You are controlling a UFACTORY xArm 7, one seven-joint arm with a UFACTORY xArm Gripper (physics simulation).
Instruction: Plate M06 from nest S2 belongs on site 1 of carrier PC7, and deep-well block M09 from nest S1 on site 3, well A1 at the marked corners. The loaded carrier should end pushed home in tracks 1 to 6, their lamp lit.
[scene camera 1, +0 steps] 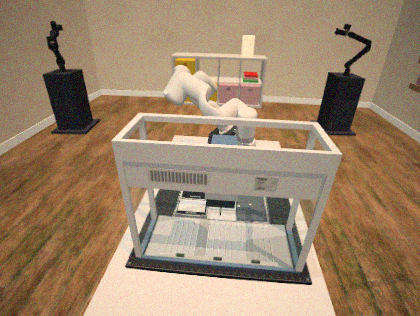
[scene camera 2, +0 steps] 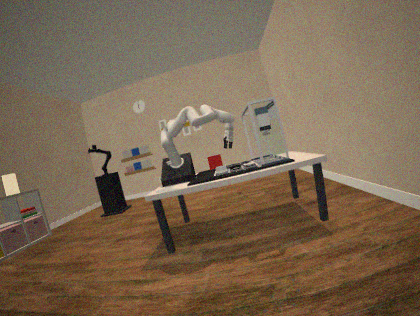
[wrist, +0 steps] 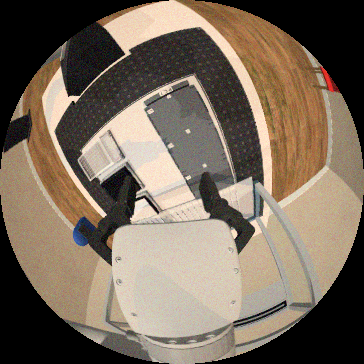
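Where they show: gripper, fingertip midpoint: (scene camera 2: 227, 148) (wrist: 166, 181); arm's base, link origin: (scene camera 1: 227, 127) (scene camera 2: 177, 163).
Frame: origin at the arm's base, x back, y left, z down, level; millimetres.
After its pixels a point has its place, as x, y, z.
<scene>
My gripper (scene camera 2: 228, 144) @[-473, 37, -22] (wrist: 166, 181) @[-473, 37, -22] is open and empty, high above the work surface. In the wrist view, a pale plate (wrist: 101, 156) @[-377, -127, 106], a black plate (wrist: 120, 183) @[-475, -155, 131] and a white-topped piece with a black border (wrist: 146, 202) @[-573, -127, 130] stand in a row at left; their labels and nest numbers cannot be read. The dark grey carrier (wrist: 187, 131) @[-456, 87, 145] (scene camera 1: 254, 206) @[-571, 100, 145] lies to their right, with small white marks and no labware on it. The ribbed track deck (scene camera 1: 167, 237) (wrist: 172, 212) @[-674, -94, 156] lies inside the enclosure. Small dark green marks along its front edge show no glow.
A tall open-topped enclosure (scene camera 1: 225, 152) @[-889, -73, -309] with pale posts surrounds the deck. A black perforated mat (wrist: 232, 100) @[-433, 237, 156] borders the nests and carrier. The arm's black pedestal (scene camera 2: 178, 175) @[-4, -111, 100] (wrist: 92, 60) @[-126, 7, 89] stands at the table's other end. Two black stands (scene camera 1: 68, 100) (scene camera 1: 341, 102) stand on the floor.
</scene>
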